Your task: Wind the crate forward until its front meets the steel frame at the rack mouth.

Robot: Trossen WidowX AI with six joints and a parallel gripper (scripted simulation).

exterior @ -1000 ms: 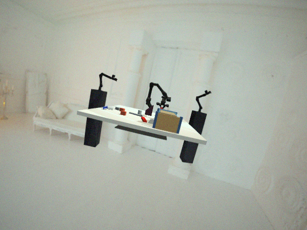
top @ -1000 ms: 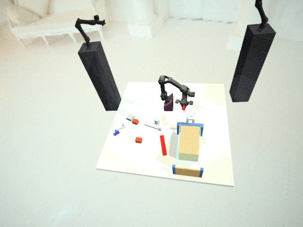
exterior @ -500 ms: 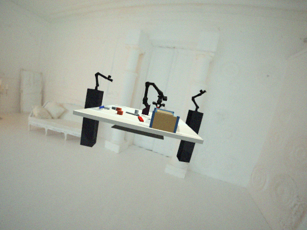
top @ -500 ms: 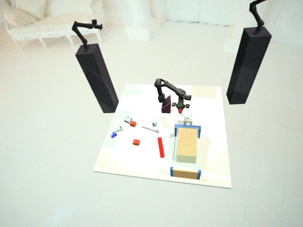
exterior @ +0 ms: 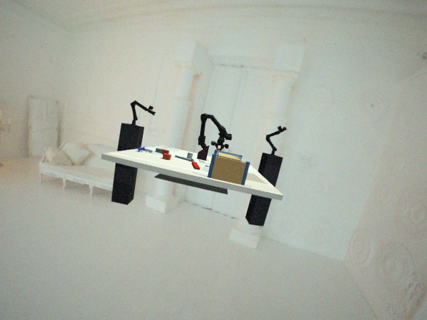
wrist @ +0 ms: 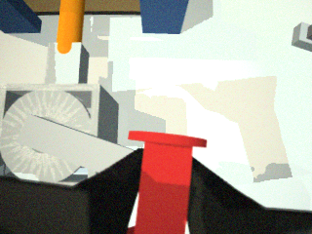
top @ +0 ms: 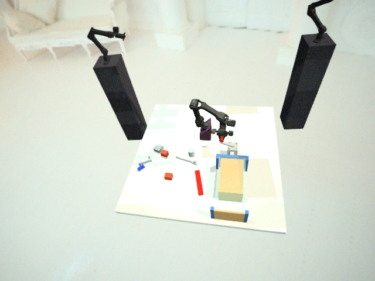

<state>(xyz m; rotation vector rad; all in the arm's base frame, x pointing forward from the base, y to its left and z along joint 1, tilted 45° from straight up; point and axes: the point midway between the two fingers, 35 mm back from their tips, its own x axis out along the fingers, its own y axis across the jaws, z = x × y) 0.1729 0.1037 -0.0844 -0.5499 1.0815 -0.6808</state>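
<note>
My gripper tip is 4 cm to the right of the red-knobbed winch handle and 3 cm above it. Round my gripper tip: red grip (2 cm behind); then hand winch (10 cm below, 9 cm to the left, 1 cm ahead); then blue steel frame (18 cm ahead, 8 cm to the left, 2 cm below).
</note>
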